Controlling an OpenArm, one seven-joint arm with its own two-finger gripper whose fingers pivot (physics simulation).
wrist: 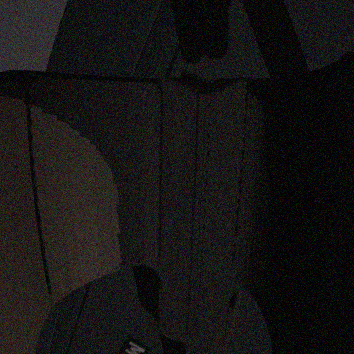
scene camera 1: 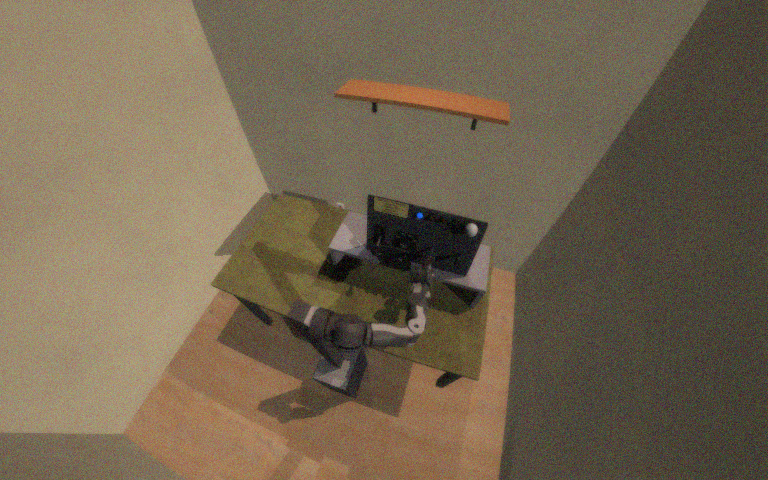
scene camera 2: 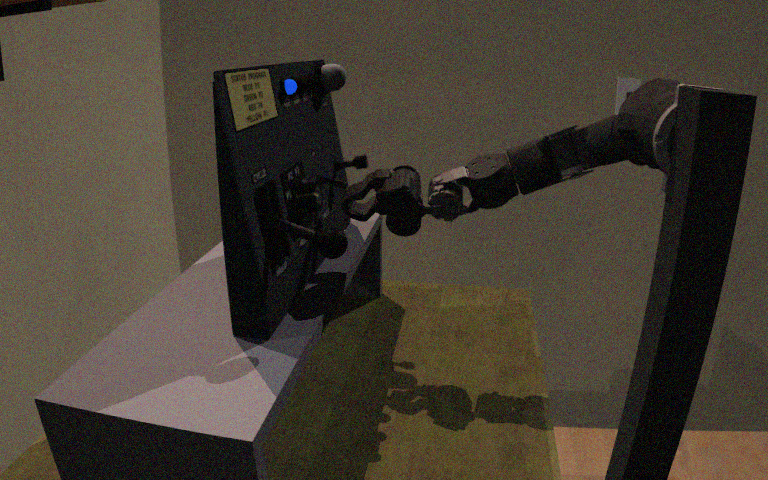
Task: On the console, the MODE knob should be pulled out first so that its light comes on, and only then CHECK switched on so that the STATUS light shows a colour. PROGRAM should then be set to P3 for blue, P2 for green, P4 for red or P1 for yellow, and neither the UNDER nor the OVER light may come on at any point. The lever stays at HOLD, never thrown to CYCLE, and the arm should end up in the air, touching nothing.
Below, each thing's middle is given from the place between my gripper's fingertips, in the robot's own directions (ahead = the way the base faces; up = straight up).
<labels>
My hand is 4 cm short of the dark console (scene camera 2: pixel 275 124), 6 cm to the right of it and 6 cm below it. The rest, counted from my hand: lever (scene camera 2: pixel 332 243) 24 cm to the left, 1 cm above.
</labels>
